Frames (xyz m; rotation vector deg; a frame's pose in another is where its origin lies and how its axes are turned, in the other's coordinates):
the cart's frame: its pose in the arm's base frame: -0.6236 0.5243 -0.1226 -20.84 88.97 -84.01
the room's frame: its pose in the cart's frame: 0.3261 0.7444 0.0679 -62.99 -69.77 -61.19
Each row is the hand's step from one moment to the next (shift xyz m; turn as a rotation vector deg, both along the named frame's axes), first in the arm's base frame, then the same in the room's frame.
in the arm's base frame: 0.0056 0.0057 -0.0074 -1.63 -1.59 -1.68
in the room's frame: -0.0008 -0.0024 0.0106 -0.39 2.80 0.07
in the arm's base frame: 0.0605 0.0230 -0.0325 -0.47 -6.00 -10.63
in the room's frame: 0.0240 -0.0270 0.0628 2.04 10.17 6.45
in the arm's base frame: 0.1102 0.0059 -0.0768 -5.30 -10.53 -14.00
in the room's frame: 0.0650 -0.0154 0.1167 1.02 17.45 5.41
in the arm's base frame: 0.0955 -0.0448 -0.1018 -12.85 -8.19 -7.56
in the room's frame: 0.0842 0.0397 0.1133 -5.08 16.02 -2.63
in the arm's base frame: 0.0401 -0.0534 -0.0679 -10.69 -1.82 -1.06
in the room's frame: 0.0546 0.0538 0.0566 -6.76 7.07 -4.79
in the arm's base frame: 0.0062 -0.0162 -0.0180 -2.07 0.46 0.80
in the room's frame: 0.0126 0.0178 0.0122 -1.70 0.27 -1.48
